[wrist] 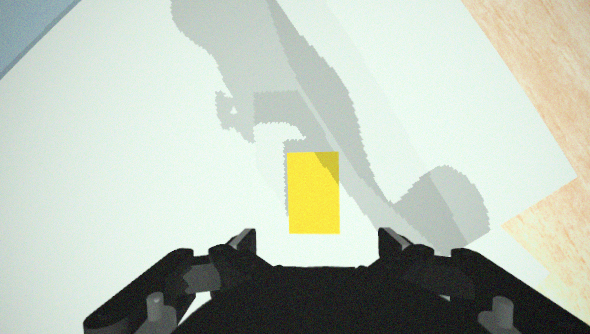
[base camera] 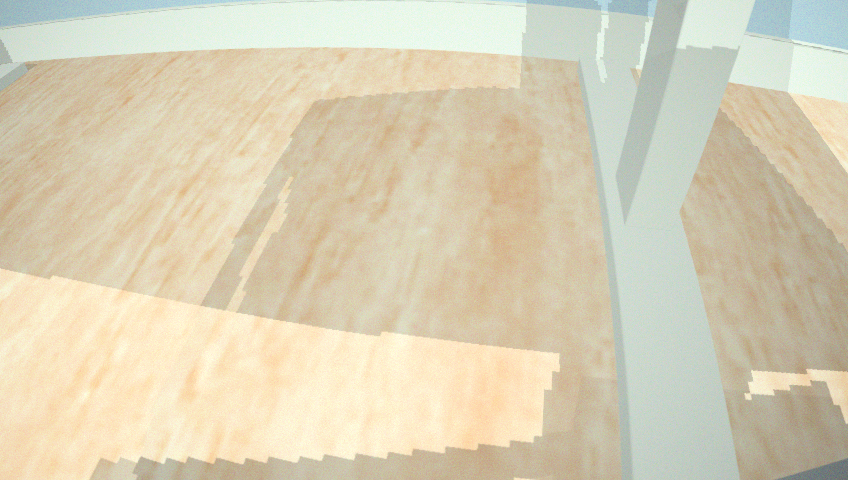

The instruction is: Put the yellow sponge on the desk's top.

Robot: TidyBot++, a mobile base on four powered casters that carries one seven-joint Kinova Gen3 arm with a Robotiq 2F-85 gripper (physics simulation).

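Frame: origin at the arm's base, x ahead, y left, z up, level; metres.
Seen in the pictures: gripper, fingertip midpoint: (wrist: 316,241).
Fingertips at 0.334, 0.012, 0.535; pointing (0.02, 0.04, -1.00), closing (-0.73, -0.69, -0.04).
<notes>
A point is followed by its place in that frame, as x, y, z.
The yellow sponge (wrist: 313,195) @(0.344, 0.011, 0.376) lies flat on the white desk top (wrist: 125,165) @(0.631, 0.216, 0.323) in the wrist view, with a shadow across its upper right corner. My gripper (wrist: 316,241) @(0.334, 0.011, 0.535) is open and empty. It is above the desk top, with its fingertips apart to the left and right of the sponge's near end in the picture, and the sponge lies below and beyond them. In the base camera view a pale desk leg (base camera: 684,118) @(0.419, -0.233, -0.246) stands on a long pale foot bar (base camera: 672,309) at the right. The sponge and the gripper do not show in that view.
Wooden floor (wrist: 545,65) @(-0.110, -1.050, -0.397) (base camera: 148,178) @(0.608, 0.329, -0.397) shows past the desk's right edges in the wrist view and around the leg in the base camera view. A pale baseboard (base camera: 267,26) @(0.988, 0.220, -0.354) runs along the blue wall at the back. Shadows of the arm fall across the desk top.
</notes>
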